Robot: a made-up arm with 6 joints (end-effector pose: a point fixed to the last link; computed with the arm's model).
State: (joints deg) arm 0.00 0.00 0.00 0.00 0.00 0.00
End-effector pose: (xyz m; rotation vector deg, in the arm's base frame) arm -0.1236 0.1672 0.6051 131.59 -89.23 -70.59
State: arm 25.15 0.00 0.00 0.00 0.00 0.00
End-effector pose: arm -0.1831 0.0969 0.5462 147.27 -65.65 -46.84
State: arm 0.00 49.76 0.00 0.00 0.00 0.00
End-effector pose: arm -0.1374 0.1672 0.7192 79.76 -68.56 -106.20
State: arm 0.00 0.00 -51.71 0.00 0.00 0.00
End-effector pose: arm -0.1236 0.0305 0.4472 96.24 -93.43 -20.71
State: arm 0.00 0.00 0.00 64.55 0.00 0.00
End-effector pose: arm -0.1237 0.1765 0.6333 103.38 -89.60 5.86
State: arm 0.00 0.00 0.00 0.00 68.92 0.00
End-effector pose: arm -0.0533 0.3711 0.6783 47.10 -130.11 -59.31
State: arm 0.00 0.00 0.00 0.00 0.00 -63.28
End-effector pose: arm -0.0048 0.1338 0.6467 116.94 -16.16 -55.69
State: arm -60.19 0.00 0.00 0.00 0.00 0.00
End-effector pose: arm 0.1150 0.1881 0.6825 -58.80 119.91 106.81
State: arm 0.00 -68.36 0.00 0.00 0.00 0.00
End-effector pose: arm 0.0166 0.1672 0.5427 -133.40 70.94 -13.95
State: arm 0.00 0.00 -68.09 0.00 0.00 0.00
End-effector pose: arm -0.1236 -0.0354 0.4295 83.87 -91.58 -6.89
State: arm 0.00 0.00 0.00 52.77 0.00 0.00
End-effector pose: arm -0.1229 0.1726 0.6292 110.12 -91.30 -6.75
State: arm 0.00 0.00 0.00 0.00 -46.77 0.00
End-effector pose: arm -0.0463 0.0866 0.4909 -155.53 30.51 57.45
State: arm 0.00 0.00 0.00 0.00 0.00 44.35
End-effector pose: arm -0.1484 0.2501 0.5694 -91.40 112.07 54.62
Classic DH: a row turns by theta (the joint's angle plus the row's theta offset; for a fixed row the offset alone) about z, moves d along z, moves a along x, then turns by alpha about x. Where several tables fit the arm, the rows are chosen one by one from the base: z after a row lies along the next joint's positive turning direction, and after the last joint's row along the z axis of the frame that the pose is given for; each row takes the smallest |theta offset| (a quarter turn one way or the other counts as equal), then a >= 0, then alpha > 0; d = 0 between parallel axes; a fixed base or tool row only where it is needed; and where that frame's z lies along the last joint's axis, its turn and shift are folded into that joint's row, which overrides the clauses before.
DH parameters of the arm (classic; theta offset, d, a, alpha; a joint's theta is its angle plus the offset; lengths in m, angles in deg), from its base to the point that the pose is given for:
base (fixed): -23.93 0.5588 0.0443 33.72
joint 1: 28.08 0.1471 -0.0154 -120.49
joint 2: -74.85 0.0285 -0.0099 -90
joint 3: -17.74 -0.9199 0.0259 -161.81
joint 4: 34.06 -1.0481 -0.0244 -70.22
joint 5: 67.84 0.0717 -0.0638 -68.72
joint 6: -9.25 -0.0875 -0.1187 69.62
tool (fixed): 119.94 0.0385 0 0

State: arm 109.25 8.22 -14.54 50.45 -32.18 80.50
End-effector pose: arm 0.0623 -0.1465 0.3607 -148.13 -31.80 -41.51
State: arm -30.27 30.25 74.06 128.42 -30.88 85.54
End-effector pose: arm 0.0994 -0.0011 0.8198 -67.89 132.19 22.86
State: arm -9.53 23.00 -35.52 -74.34 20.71 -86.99
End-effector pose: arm -0.0546 0.0683 0.4645 93.67 24.74 -129.38
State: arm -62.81 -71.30 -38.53 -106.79 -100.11 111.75
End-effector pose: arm 0.3193 0.0302 0.4028 -16.29 -28.80 33.89
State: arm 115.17 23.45 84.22 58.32 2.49 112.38
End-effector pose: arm -0.3739 -0.1474 0.6317 -103.02 43.22 56.85
